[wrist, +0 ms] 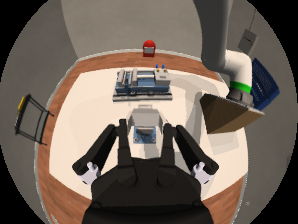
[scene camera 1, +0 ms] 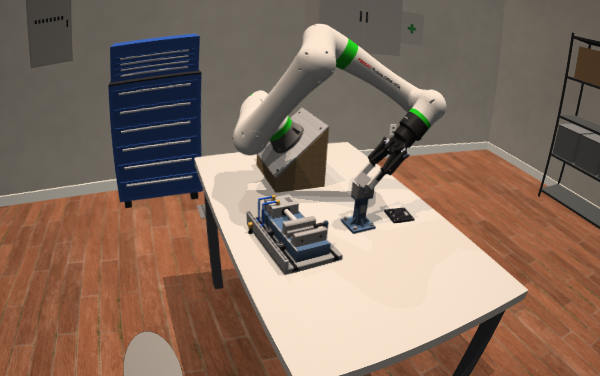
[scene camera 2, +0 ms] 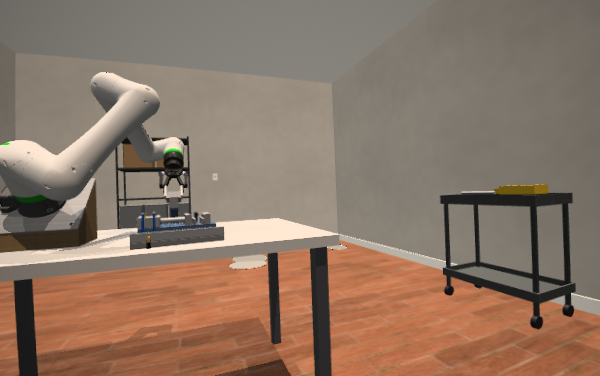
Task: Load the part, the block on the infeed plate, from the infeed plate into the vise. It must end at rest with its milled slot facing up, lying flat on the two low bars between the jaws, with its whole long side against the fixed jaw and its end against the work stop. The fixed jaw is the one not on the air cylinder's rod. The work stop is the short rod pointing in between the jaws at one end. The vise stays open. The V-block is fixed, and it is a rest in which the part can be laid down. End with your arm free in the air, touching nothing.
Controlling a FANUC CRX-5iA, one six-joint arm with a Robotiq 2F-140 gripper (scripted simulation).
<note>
In view: my gripper [scene camera 1: 363,182].
My gripper also shows in the wrist view [wrist: 145,116].
</note>
